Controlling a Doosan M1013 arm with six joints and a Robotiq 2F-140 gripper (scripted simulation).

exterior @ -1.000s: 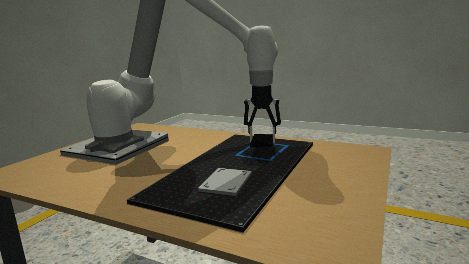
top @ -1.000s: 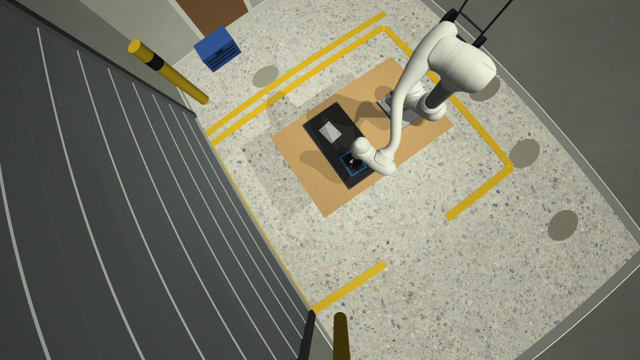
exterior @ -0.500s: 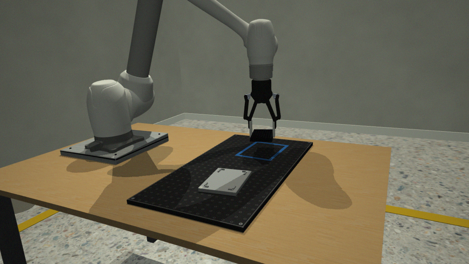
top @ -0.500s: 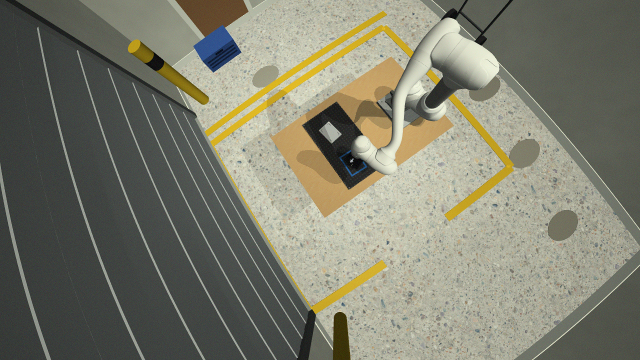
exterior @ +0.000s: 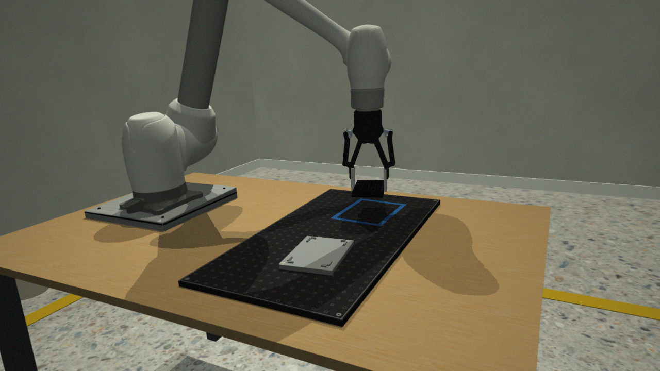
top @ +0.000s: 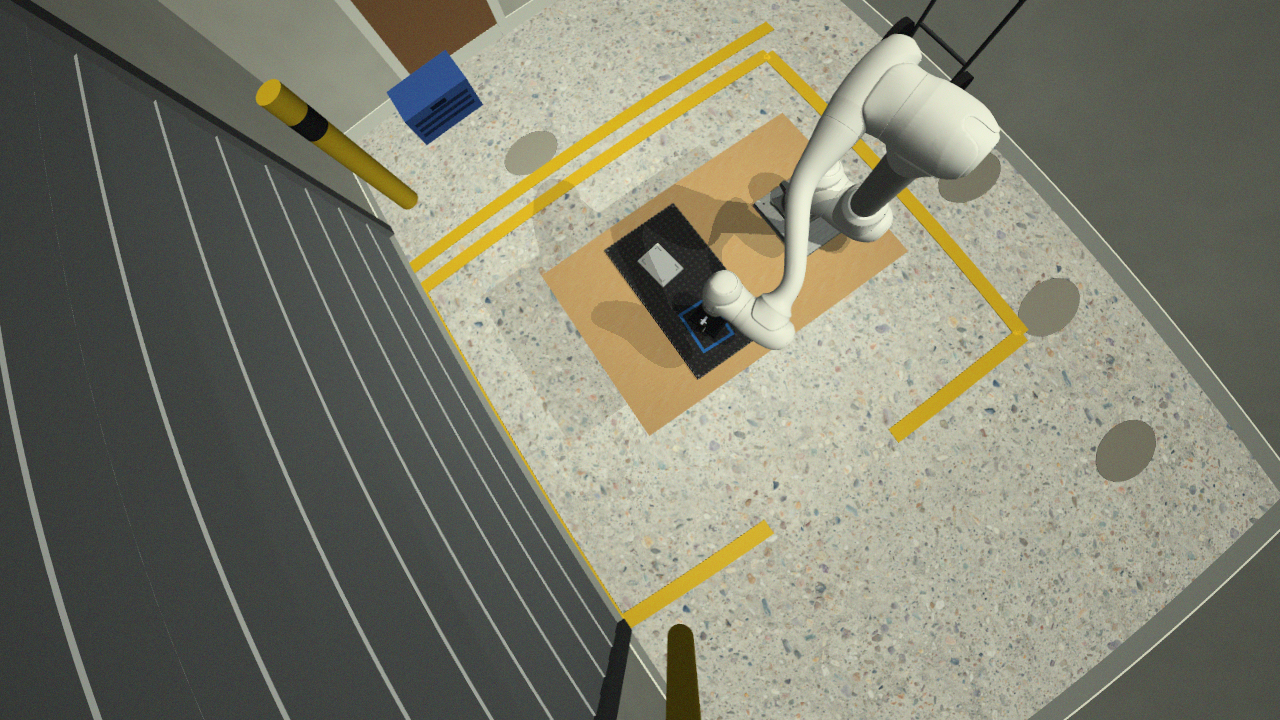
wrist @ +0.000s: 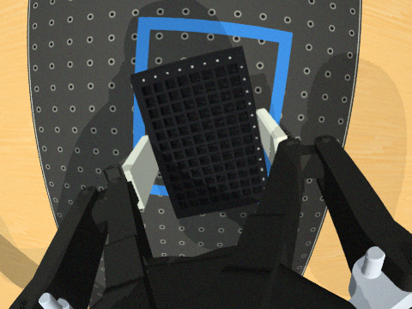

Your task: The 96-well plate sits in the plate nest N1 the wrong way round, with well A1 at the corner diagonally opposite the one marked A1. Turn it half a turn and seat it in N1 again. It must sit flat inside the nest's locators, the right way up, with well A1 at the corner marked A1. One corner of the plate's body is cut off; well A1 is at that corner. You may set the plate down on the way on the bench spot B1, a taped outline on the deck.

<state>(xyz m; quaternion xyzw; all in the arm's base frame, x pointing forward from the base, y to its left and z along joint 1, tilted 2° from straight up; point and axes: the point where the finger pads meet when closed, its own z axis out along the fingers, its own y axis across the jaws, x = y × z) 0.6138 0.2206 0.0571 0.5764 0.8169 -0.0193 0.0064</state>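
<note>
My hand is 20 mm short of the grey plate nest N1, 320 mm to the left of it and 80 mm above it. Round my hand: A1 mark (10 mm behind, 410 mm to the right, 80 mm below); then black 96-well plate (20 mm below).
</note>
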